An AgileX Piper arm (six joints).
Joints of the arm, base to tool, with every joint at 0 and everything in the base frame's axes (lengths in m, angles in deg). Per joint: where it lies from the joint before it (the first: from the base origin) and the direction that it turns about. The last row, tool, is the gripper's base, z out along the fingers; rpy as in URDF.
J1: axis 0 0 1 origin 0 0 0.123
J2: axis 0 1 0 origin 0 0 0
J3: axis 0 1 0 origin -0.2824 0 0.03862
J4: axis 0.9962 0 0.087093 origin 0.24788 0 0.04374
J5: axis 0 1 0 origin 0 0 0
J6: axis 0.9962 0 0.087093 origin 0.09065 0 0.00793
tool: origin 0 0 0 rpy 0 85.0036 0
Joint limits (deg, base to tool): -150..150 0..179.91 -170..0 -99.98..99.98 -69.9..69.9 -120..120
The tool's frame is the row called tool.
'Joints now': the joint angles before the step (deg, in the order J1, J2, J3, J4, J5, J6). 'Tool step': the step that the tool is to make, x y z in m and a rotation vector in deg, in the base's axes. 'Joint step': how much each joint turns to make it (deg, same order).
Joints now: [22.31 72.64 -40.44 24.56 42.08 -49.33]
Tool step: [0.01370 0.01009 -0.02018 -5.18 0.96 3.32]
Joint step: [2.38 6.37 -1.27 -4.77 -2.50 0.67]
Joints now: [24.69 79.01 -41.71 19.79 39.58 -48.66]
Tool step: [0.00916 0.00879 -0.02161 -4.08 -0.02 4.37]
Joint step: [1.92 5.51 -0.30 -3.16 -3.32 -1.60]
